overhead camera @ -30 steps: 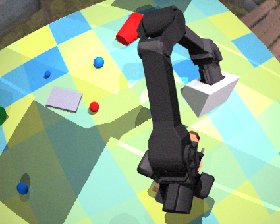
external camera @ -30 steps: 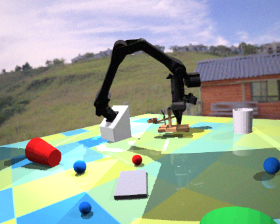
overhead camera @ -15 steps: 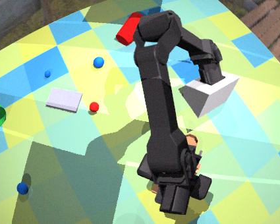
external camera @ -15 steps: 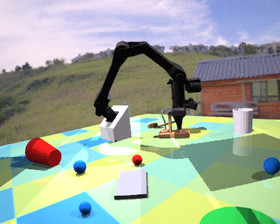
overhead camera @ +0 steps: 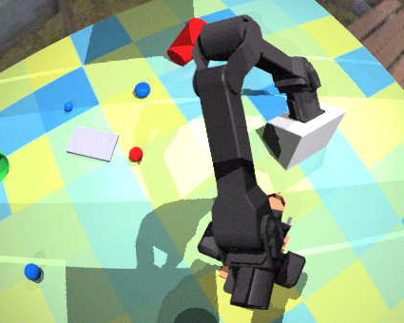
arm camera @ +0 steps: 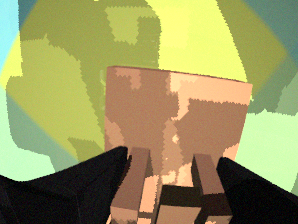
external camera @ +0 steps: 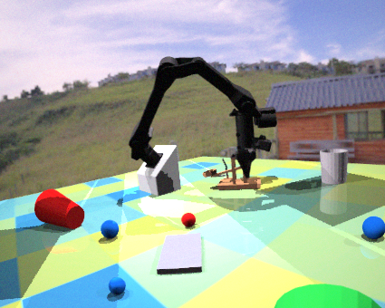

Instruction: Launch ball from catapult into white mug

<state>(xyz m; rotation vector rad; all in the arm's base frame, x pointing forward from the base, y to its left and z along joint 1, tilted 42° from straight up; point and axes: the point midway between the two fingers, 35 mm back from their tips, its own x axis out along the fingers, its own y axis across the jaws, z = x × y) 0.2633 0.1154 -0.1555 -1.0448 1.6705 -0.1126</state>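
Right now the catapult frame is 40 mm behind my gripper tip, 30 mm to the right of it and 50 mm above it. Also, from my gripper tip: wooden catapult 60 mm behind, 30 mm to the right, 20 mm above; then red ball 80 mm ahead, 320 mm to the right, 20 mm below; then mug 240 mm ahead, 160 mm to the left.
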